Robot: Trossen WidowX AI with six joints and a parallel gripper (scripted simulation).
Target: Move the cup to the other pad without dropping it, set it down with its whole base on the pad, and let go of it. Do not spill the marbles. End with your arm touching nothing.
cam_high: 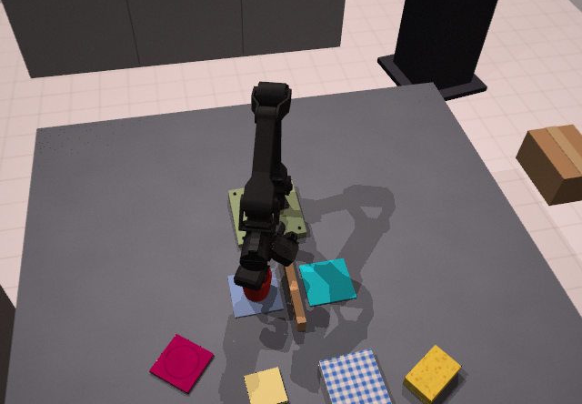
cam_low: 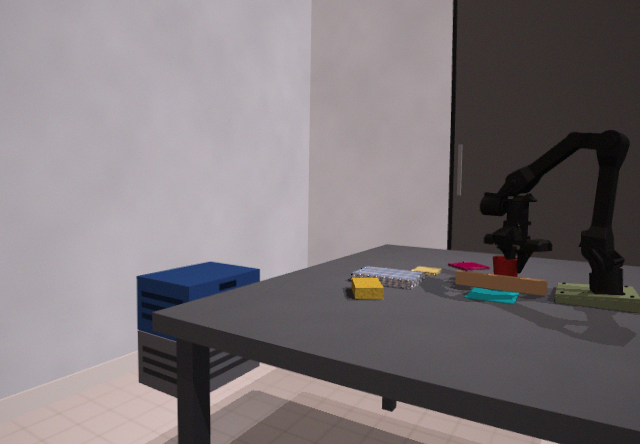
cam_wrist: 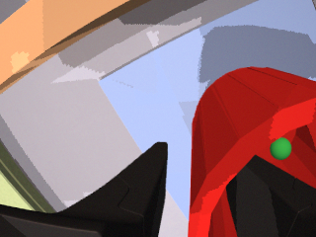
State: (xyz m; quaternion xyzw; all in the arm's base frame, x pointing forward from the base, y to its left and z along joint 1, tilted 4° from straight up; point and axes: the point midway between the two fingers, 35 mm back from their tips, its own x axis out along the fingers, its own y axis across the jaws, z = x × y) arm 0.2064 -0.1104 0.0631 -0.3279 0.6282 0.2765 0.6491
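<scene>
Now: hand 20 mm short of the red cup, 20 mm to the left of it and 50 mm above it. Round my hand: red marble (10 mm ahead, 30 mm to the right, 60 mm below); then wooden bar (40 mm ahead, 60 mm to the left, 60 mm below); then green marble (30 mm ahead, 40 mm to the right, 60 mm below).
</scene>
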